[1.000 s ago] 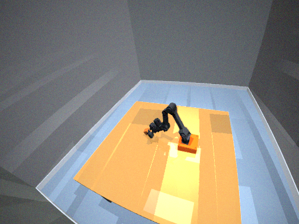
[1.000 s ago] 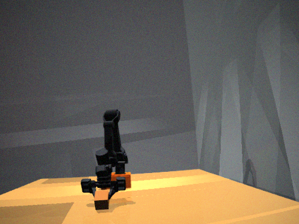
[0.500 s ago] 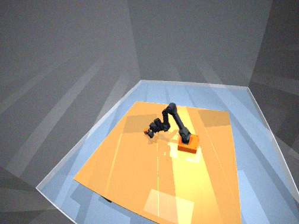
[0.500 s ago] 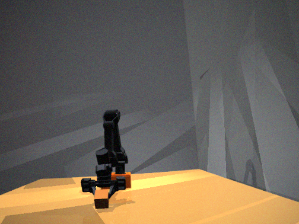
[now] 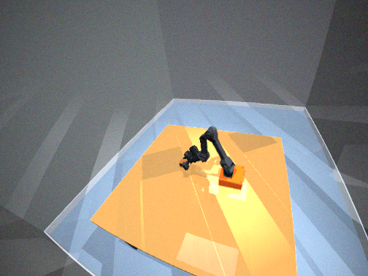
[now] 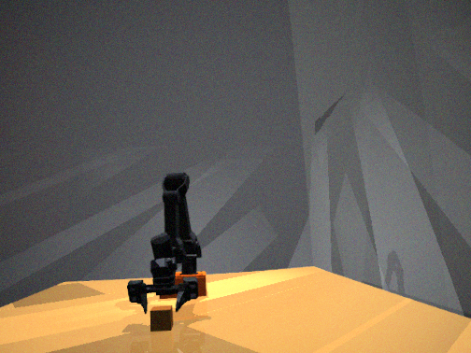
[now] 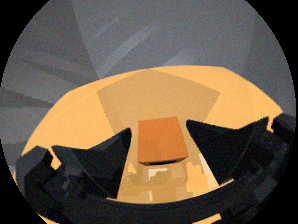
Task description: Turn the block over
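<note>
The orange-brown block is 3 cm behind my gripper tip and 2 cm below it.
</note>
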